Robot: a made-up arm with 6 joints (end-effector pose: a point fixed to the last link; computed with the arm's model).
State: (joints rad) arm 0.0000 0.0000 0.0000 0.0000 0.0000 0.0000
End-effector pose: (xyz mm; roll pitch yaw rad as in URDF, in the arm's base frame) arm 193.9 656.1 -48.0 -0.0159 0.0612 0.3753
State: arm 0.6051 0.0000 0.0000 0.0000 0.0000 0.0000
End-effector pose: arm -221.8 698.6 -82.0 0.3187 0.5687 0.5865
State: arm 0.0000 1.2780 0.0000 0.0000 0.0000 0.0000
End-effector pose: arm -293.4 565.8 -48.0 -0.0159 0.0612 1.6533
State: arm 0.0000 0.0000 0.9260 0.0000 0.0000 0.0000
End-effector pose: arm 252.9 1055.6 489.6 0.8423 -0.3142 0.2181
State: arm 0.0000 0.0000 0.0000 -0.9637 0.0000 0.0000
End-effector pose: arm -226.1 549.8 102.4 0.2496 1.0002 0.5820
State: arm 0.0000 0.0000 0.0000 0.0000 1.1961 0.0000
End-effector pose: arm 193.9 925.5 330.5 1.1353 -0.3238 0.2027
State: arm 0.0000 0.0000 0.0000 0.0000 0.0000 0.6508
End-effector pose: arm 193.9 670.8 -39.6 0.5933 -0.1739 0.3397
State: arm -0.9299 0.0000 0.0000 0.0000 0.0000 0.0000
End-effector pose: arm 601.9 541.3 419.5 -0.4401 -0.7723 0.3733
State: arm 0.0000 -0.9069 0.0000 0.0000 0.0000 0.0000
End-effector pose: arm 417.5 368.8 -48.0 -0.0159 0.0612 -0.5316
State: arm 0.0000 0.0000 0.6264 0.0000 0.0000 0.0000
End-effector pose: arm 237.6 983.9 277.2 0.5519 -0.2093 0.3059
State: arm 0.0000 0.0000 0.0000 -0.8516 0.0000 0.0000
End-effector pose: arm -187.4 560.9 64.2 0.1884 0.8941 0.5264
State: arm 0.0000 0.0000 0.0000 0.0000 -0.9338 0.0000
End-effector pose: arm 193.9 287.0 -6.2 -0.9308 0.3369 0.1794
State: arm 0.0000 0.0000 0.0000 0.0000 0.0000 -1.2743
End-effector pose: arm 193.9 627.7 -34.4 -1.2919 0.3767 0.0521
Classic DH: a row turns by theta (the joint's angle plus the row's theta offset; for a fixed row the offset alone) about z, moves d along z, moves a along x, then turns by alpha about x. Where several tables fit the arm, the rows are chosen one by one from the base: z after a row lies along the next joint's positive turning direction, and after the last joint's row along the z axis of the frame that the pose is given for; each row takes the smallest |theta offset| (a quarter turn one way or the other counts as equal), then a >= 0, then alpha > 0; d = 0 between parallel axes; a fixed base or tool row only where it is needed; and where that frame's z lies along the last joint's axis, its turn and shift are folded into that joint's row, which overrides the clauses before.
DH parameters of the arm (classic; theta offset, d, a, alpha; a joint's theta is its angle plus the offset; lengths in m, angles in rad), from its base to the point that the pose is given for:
base (fixed): -0.0882 0.5008 -0.1289 -1.4046
joint 1: 0 0.2868 0.1149 1.4046
joint 2: 1.5657 0.0831 0.0513 1.6107
joint 3: -1.5283 0.1888 0.1991 1.2466
joint 4: 0.0367 -0.1873 0.0961 -1.3417
joint 5: 0.3108 0 0.3865 0
joint 6: 1.1683 0.0413 0.006 -1.5197
tool (fixed): -1.194 -0.0258 0 0

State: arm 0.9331 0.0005 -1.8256 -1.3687 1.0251 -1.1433
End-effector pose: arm -342.2 -115.6 393.3 -3.0550 0.0861 -1.4474
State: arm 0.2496 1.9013 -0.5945 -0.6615 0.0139 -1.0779
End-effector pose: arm 19.7 191.8 -43.4 -1.7884 0.9050 1.5277
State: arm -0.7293 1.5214 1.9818 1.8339 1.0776 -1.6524
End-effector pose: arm -238.0 462.7 1190.0 1.3244 -0.2874 -0.3253
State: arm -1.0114 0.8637 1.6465 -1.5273 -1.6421 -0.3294
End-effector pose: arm 65.0 480.0 460.0 -1.7988 0.9235 1.5318
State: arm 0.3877 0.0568 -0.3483 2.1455 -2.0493 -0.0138
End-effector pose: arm 249.8 103.3 304.3 -0.9723 -1.1646 -0.6738
